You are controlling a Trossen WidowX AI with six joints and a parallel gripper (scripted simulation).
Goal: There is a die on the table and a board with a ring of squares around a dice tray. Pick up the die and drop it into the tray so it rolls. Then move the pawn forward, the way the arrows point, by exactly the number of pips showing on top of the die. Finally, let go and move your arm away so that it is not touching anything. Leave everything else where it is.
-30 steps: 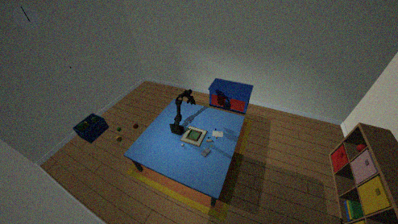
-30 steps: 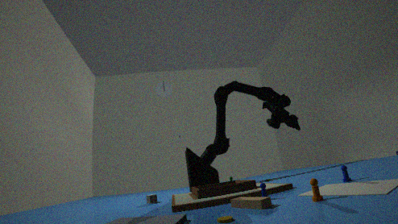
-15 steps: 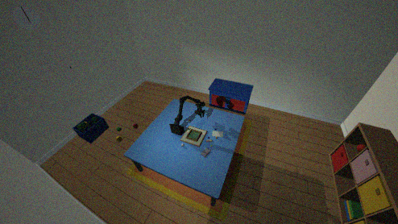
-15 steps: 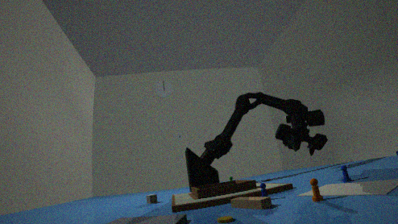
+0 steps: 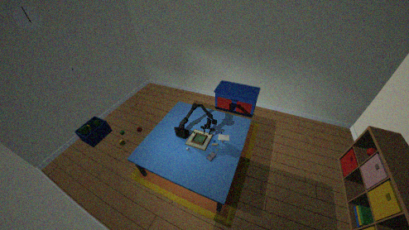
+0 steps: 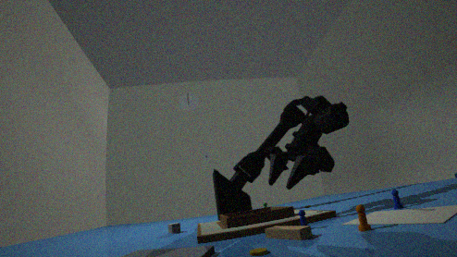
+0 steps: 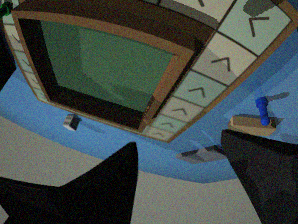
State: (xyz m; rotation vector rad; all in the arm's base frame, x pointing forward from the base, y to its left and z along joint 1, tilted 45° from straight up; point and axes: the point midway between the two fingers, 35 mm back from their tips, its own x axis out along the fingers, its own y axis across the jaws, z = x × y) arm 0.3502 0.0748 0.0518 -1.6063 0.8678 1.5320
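The white die lies 140 mm behind my gripper tip, 260 mm to the right of it and 70 mm below it. From my gripper tip the other things lie so: wooden block: 140 mm ahead, 40 mm to the right, 80 mm below; then green pawn: 200 mm behind, 10 mm to the left, 60 mm below; then green dice tray: 80 mm behind, 50 mm to the right, 80 mm below.
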